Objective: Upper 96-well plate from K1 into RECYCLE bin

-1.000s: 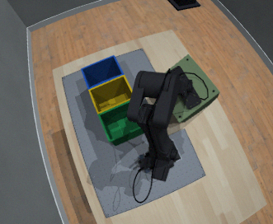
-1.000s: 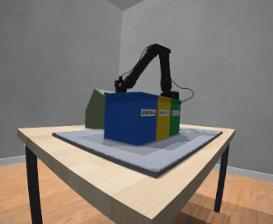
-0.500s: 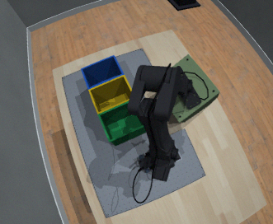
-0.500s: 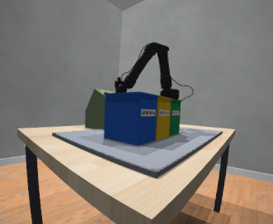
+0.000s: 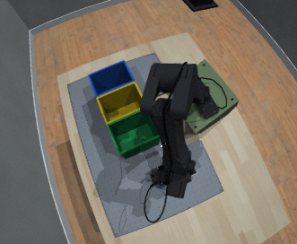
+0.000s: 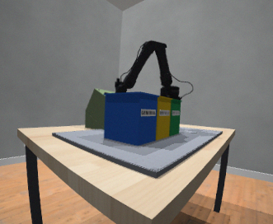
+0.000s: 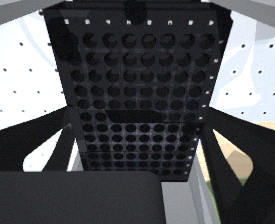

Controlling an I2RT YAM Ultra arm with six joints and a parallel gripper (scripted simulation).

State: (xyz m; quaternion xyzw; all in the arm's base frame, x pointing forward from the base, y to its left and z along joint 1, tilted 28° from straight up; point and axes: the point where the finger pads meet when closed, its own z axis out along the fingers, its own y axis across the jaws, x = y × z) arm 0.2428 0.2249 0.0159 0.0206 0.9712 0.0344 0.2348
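Right now my hand is 330 mm to the left of the yellow recycle bin, 90 mm short of it and 10 mm below it. From my hand the other things lie so: black 96-well plate (right at my hand); blue bin (460 mm to the right, 100 mm ahead, 10 mm above); green bin (200 mm to the right, 90 mm ahead, 10 mm above).
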